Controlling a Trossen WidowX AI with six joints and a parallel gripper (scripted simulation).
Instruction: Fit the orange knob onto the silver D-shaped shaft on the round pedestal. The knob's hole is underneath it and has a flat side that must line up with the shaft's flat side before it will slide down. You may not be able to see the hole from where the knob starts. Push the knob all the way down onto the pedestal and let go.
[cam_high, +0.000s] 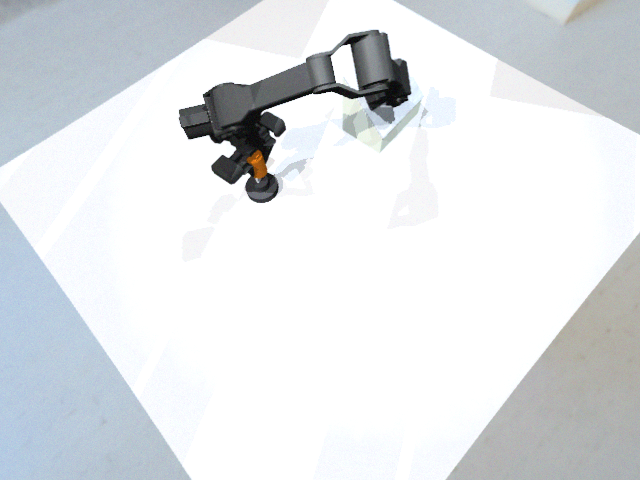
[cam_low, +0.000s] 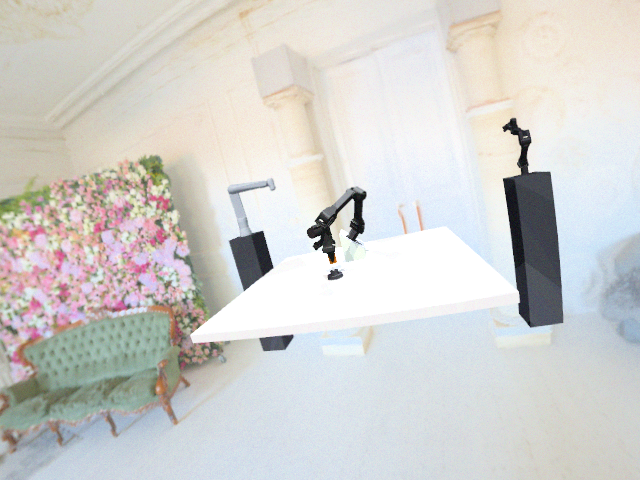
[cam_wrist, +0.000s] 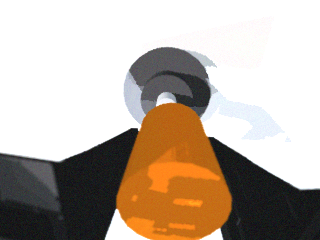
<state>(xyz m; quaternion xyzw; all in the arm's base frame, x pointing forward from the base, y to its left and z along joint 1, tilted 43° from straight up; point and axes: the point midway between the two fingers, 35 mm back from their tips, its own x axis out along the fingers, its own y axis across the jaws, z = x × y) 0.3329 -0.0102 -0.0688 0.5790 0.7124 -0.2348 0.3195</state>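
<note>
Now: gripper tip 60 mm above the dark round pedestal, 10 mm to the left of it and 10 mm short of it. Round my gripper tip: orange knob: 30 mm above.
</note>
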